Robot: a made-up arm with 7 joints.
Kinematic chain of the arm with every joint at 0, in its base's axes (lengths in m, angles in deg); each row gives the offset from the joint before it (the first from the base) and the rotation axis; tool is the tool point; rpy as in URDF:
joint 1: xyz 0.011 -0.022 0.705 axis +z
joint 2: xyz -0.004 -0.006 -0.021 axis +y
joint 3: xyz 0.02 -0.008 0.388 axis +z
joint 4: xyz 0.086 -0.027 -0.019 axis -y
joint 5: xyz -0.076 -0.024 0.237 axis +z
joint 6: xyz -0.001 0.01 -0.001 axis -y
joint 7: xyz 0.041 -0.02 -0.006 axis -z
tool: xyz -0.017 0 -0.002 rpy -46.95 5.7 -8.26
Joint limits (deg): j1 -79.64..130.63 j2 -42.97..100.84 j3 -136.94..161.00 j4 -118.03..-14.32 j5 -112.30..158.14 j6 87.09..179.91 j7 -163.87..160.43
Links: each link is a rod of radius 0.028 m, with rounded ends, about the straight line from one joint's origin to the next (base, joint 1, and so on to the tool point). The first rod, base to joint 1, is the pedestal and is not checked.
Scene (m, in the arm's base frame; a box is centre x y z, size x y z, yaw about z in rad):
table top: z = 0
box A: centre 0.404 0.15 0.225 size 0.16 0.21 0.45 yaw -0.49
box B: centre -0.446 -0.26 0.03 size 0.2 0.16 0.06 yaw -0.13
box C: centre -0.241 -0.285 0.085 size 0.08 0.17 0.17 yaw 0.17
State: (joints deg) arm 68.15 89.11 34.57 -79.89 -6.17 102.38 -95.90
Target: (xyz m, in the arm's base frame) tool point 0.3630 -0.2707 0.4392
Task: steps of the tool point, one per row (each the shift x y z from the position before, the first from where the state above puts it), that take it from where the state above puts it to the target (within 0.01 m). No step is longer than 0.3 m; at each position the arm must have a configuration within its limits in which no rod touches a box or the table.
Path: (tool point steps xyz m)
1: 0.2335 -0.0031 0.1241
2: 0.1958 -0.1120 0.1627
3: 0.1014 -0.1928 0.1831
4: -0.0259 -0.2161 0.1813
5: 0.0470 0.0047 -0.1849
6: -0.0141 -0.0131 -0.1736
7: -0.0608 -0.0320 -0.1390
8: -0.0533 -0.0815 -0.0261
9: -0.0684 -0.0650 -0.0193
10: -0.0786 -0.0456 -0.0113

